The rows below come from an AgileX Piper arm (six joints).
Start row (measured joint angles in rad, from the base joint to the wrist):
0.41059 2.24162 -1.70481 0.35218 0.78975 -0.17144
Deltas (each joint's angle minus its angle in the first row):
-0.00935 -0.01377 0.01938 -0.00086 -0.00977 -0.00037
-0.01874 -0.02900 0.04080 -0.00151 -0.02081 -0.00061
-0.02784 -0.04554 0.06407 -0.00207 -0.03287 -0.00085
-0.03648 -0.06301 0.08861 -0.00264 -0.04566 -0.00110
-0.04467 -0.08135 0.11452 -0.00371 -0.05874 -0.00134
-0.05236 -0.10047 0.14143 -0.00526 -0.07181 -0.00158
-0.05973 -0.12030 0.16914 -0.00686 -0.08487 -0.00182
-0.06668 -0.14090 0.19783 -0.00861 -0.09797 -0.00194
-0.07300 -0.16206 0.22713 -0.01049 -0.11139 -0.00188
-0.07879 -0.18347 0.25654 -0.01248 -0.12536 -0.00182
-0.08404 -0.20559 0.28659 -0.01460 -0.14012 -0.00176
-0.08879 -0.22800 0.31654 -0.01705 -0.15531 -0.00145
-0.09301 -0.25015 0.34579 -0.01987 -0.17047 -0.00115
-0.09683 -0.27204 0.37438 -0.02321 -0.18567 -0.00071
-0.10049 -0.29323 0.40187 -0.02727 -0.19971 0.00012
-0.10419 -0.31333 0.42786 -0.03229 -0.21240 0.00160
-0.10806 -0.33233 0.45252 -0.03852 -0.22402 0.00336
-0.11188 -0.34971 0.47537 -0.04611 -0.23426 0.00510
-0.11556 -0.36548 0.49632 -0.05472 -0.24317 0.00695
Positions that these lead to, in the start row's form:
0.40124 2.22785 -1.68543 0.35132 0.77998 -0.17181
0.39185 2.21262 -1.66401 0.35067 0.76894 -0.17205
0.38275 2.19608 -1.64074 0.35011 0.75688 -0.17229
0.37411 2.17861 -1.61620 0.34954 0.74409 -0.17254
0.36592 2.16027 -1.59029 0.34847 0.73101 -0.17278
0.35823 2.14115 -1.56338 0.34692 0.71794 -0.17302
0.35086 2.12132 -1.53567 0.34532 0.70488 -0.17326
0.34391 2.10072 -1.50698 0.34357 0.69178 -0.17338
0.33759 2.07956 -1.47768 0.34169 0.67836 -0.17332
0.33180 2.05815 -1.44827 0.33970 0.66439 -0.17326
0.32655 2.03603 -1.41822 0.33758 0.64963 -0.17320
0.32180 2.01362 -1.38827 0.33513 0.63444 -0.17289
0.31758 1.99147 -1.35902 0.33231 0.61928 -0.17259
0.31376 1.96958 -1.33043 0.32897 0.60408 -0.17215
0.31010 1.94839 -1.30294 0.32491 0.59004 -0.17132
0.30640 1.92829 -1.27695 0.31989 0.57735 -0.16984
0.30253 1.90929 -1.25229 0.31366 0.56573 -0.16808
0.29871 1.89191 -1.22944 0.30607 0.55549 -0.16634
0.29503 1.87614 -1.20849 0.29746 0.54658 -0.16449

